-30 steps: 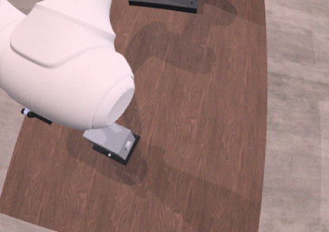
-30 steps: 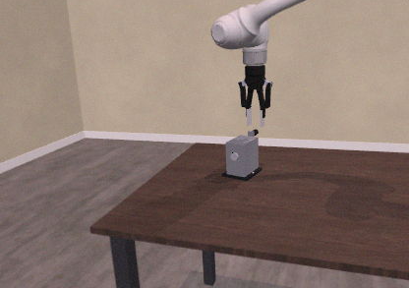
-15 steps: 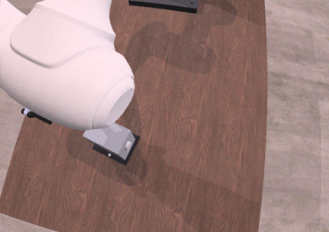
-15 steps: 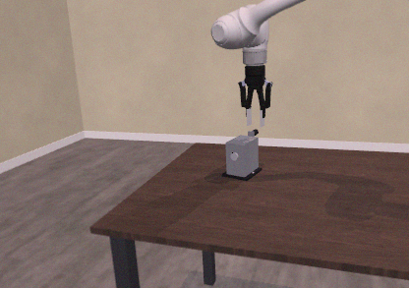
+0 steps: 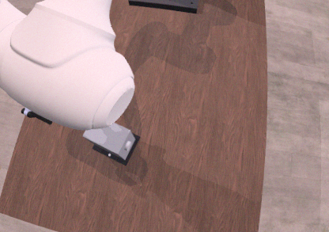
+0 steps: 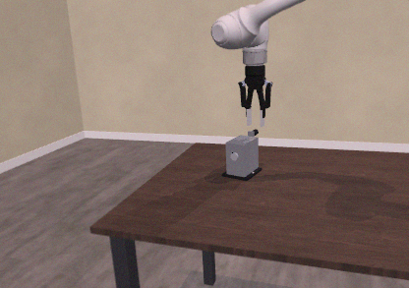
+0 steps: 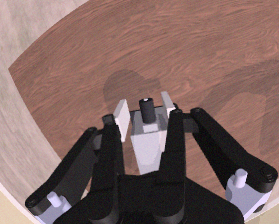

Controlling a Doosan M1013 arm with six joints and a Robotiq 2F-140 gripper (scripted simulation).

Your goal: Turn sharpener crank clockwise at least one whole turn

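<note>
My gripper is now 60 mm above the dark crank knob and 20 mm to the right of it.
</note>
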